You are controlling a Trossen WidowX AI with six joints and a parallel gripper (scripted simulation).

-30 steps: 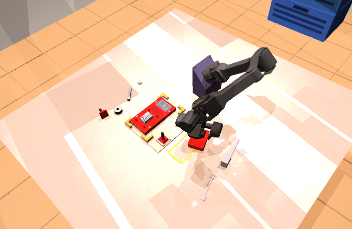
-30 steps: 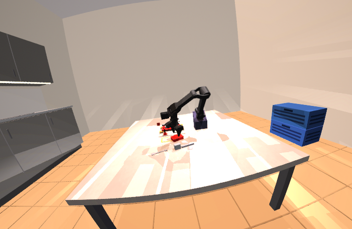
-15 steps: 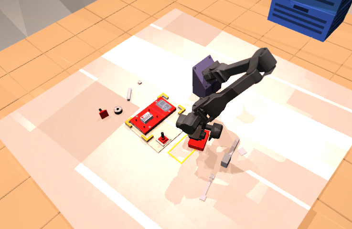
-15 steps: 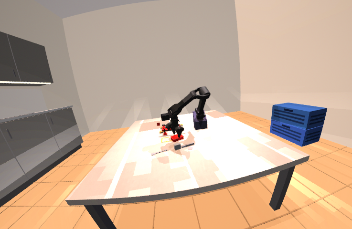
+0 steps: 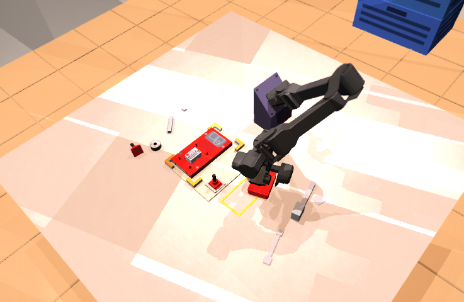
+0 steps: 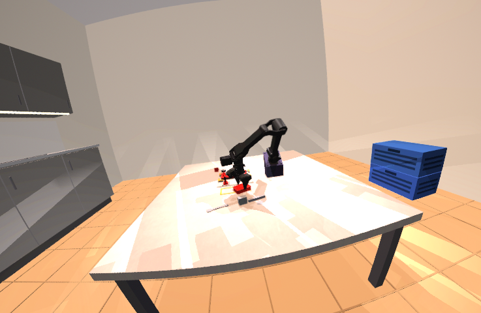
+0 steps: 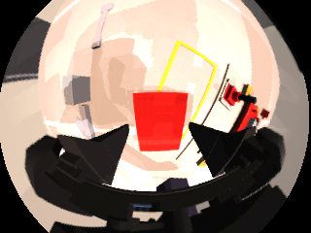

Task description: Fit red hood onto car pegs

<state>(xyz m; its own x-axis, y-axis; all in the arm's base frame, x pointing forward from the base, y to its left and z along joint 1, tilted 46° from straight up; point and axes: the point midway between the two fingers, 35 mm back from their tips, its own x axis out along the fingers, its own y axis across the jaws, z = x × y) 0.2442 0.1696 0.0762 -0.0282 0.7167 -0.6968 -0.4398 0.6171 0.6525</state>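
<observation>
Right now my gripper tip is 10 mm above the red hood. The rest, counted from my gripper tip: white wheel 160 mm ahead, 400 mm to the right, 10 mm below; then white engine block 90 mm ahead, 240 mm to the right.
</observation>
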